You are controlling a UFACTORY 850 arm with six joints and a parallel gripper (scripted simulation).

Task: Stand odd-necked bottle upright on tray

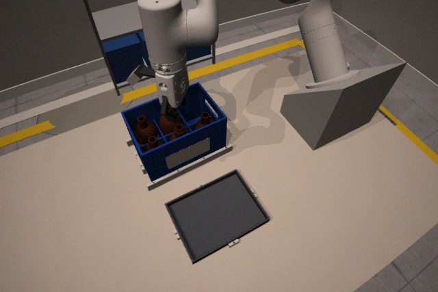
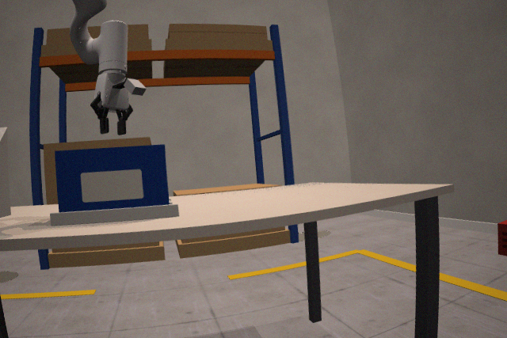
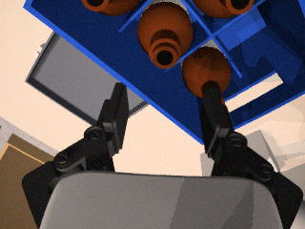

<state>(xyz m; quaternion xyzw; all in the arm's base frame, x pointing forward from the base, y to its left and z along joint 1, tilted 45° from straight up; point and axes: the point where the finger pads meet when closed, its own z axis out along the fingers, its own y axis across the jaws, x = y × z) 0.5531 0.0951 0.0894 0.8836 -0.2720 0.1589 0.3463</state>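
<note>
Right now my hand is 160 mm above the brown bottle. From my hand the other things lie so: dark grey tray 230 mm to the left, 230 mm below, 30 mm behind; then crate 160 mm below, 40 mm to the right, 10 mm ahead.
</note>
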